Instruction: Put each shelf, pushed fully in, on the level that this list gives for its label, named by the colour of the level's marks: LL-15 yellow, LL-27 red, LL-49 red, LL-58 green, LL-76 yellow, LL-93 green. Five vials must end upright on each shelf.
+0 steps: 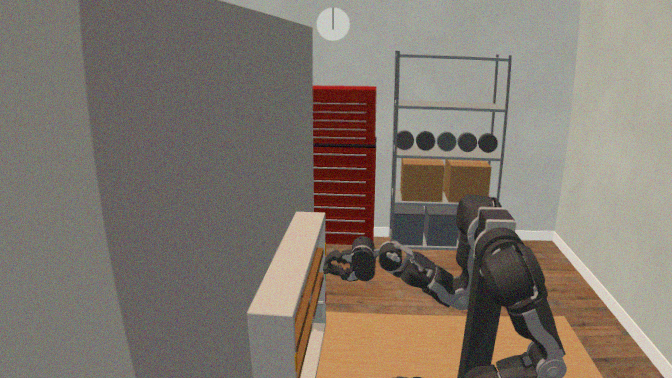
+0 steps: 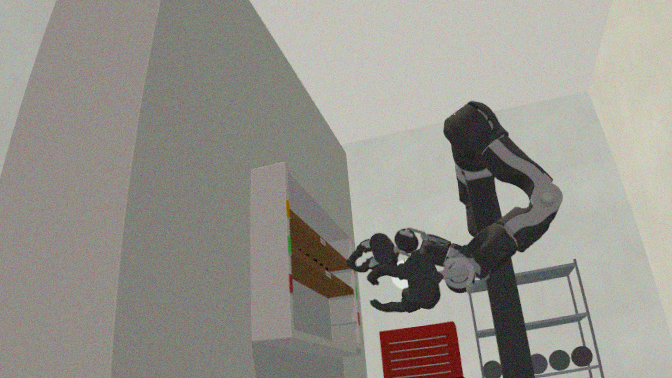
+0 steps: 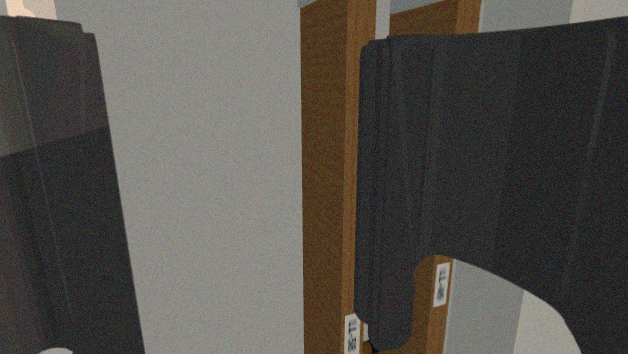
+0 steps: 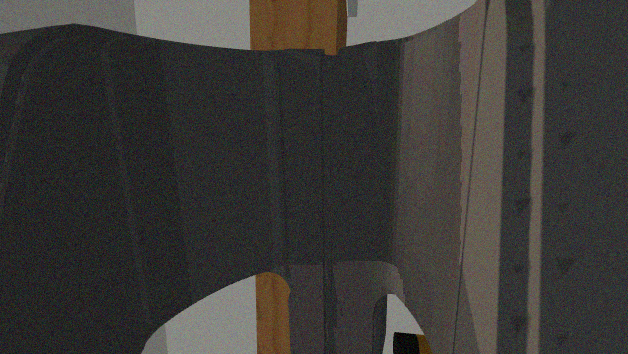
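Observation:
A white cabinet (image 1: 285,265) (image 2: 270,250) has yellow (image 2: 288,208), green (image 2: 289,245) and red (image 2: 291,283) marks. The upper wooden shelf (image 1: 306,305) (image 2: 310,240) (image 3: 430,320), labelled LL-49, is at the yellow marks. The lower shelf (image 2: 310,274) (image 3: 322,175), labelled LL-58, is at the green marks. Small dark spots show between them; vials cannot be made out. My left gripper (image 2: 374,292) (image 3: 240,175) is partly open and empty, before the cabinet. My right gripper (image 1: 327,265) (image 2: 351,264) (image 4: 325,160) is shut and empty, close to the cabinet's far end, before a wooden edge (image 4: 297,25).
A big grey block (image 1: 200,175) (image 2: 225,150) stands behind the cabinet. A red drawer chest (image 1: 345,115) (image 2: 417,332) and a metal rack (image 1: 396,100) (image 2: 575,270) with boxes and dark round items stand at the back. The cabinet's lower part shows bare wall beneath the shelves.

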